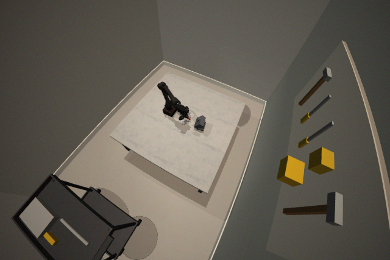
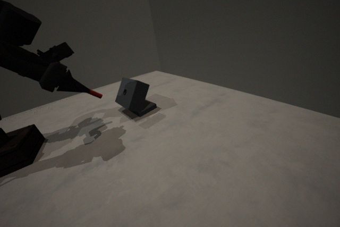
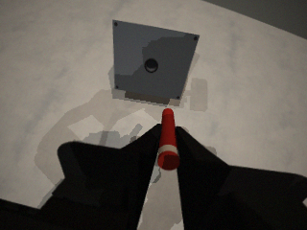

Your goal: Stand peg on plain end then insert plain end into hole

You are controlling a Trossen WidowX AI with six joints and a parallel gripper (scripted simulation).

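Now: the grey sloped panel 12 cm ahead of my gripper tip, 8 cm to the left of it and 7 cm below it. Also, from my gripper tip: red peg (1 cm behind, 1 cm above).
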